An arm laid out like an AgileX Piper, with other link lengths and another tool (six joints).
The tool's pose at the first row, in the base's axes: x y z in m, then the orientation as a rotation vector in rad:
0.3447 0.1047 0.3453 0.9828 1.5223 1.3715
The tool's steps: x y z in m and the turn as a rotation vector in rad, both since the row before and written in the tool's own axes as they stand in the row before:
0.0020 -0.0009 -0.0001 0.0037 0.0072 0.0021
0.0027 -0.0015 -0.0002 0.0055 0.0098 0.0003
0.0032 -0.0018 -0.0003 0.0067 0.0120 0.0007
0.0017 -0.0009 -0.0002 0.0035 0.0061 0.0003
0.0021 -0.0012 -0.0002 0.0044 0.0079 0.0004
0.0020 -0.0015 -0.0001 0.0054 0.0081 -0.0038
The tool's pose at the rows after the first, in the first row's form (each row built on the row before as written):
0.3439 0.1065 0.3442 0.9830 1.5300 1.3755
0.3428 0.1088 0.3425 0.9812 1.5417 1.3789
0.3413 0.1115 0.3405 0.9793 1.5559 1.3833
0.3405 0.1129 0.3395 0.9783 1.5632 1.3854
0.3395 0.1147 0.3382 0.9769 1.5726 1.3882
0.3386 0.1164 0.3366 0.9722 1.5842 1.3876

